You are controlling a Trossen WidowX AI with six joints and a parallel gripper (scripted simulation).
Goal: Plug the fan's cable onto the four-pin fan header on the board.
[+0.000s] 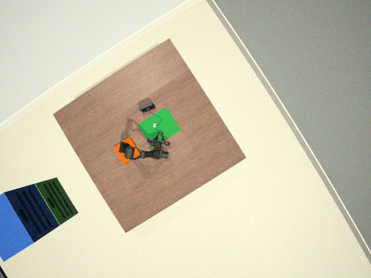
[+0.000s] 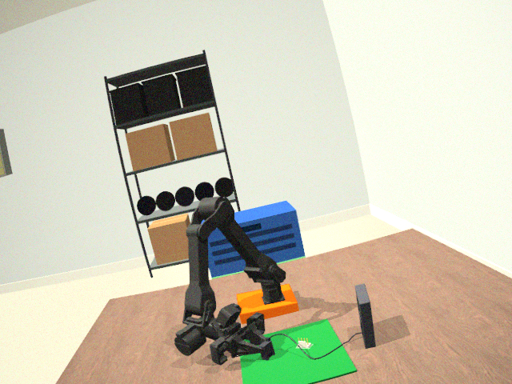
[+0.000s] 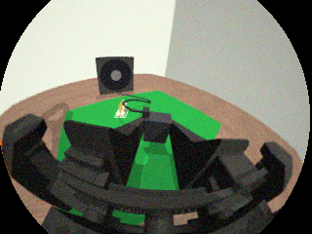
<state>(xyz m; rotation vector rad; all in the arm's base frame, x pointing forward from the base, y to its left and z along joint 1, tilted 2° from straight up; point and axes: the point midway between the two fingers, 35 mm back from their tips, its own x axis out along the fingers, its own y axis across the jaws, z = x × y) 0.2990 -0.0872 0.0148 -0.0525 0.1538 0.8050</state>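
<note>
The fan plug lies 1 cm below my gripper tip. From my gripper tip the other things lie so: green board (1 cm ahead, 5 cm to the left, 5 cm below); then fan header (1 cm behind, 9 cm to the left, 3 cm below); then dark fan (2 cm ahead, 23 cm to the left, 2 cm above).
</note>
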